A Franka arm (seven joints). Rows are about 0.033 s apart.
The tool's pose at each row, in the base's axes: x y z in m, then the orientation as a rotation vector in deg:
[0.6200, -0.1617, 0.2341, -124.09, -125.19, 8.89]
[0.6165, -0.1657, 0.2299, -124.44, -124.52, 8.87]
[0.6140, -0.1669, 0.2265, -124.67, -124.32, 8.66]
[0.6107, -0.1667, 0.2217, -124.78, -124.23, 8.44]
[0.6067, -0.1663, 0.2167, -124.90, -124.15, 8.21]
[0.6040, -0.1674, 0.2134, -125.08, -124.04, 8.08]
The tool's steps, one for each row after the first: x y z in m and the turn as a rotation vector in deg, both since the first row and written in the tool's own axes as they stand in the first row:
[-0.0038, -0.0030, 0.0047, 0.16, 0.19, 0.46]
[-0.0049, -0.0051, 0.0084, 0.06, 0.29, 0.65]
[-0.0046, -0.0079, 0.0135, -0.04, 0.40, 0.74]
[-0.0040, -0.0113, 0.0189, -0.16, 0.49, 0.82]
[-0.0050, -0.0136, 0.0225, -0.25, 0.53, 0.96]

